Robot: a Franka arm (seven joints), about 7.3 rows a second.
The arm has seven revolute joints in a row. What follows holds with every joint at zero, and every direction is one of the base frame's. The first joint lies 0.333 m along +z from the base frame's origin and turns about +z. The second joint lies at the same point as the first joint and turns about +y. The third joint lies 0.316 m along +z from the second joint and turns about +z. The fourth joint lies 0.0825 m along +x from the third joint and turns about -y. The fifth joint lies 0.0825 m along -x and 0.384 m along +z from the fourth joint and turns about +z. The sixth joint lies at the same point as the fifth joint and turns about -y. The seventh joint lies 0.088 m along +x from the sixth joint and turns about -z. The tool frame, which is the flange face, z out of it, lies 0.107 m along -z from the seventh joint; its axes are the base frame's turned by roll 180, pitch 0 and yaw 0 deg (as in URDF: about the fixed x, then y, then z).
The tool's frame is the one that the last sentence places.
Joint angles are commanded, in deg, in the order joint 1, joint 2, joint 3, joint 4, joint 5, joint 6, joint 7. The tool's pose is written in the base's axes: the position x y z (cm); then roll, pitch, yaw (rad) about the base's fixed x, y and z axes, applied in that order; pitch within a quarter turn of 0, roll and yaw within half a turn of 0. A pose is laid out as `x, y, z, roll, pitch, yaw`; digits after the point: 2 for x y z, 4 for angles.
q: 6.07, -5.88, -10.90, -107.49, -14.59, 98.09, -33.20
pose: 52.06, -7.13, 54.86, 2.9844, 0.1818, 0.5264
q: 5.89, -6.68, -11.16, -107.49, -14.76, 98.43, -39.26
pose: 51.76, -7.59, 55.62, 2.9919, 0.1824, 0.6248
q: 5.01, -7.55, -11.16, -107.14, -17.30, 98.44, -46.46
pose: 51.33, -8.83, 56.78, 2.9720, 0.2157, 0.7350
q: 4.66, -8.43, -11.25, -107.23, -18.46, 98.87, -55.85
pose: 50.96, -9.42, 57.59, 2.9826, 0.2432, 0.8926
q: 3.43, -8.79, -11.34, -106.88, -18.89, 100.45, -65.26
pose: 50.91, -10.64, 58.45, 2.9863, 0.2551, 1.0366
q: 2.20, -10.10, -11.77, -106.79, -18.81, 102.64, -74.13
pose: 50.40, -12.09, 60.00, 2.9696, 0.2530, 1.1623
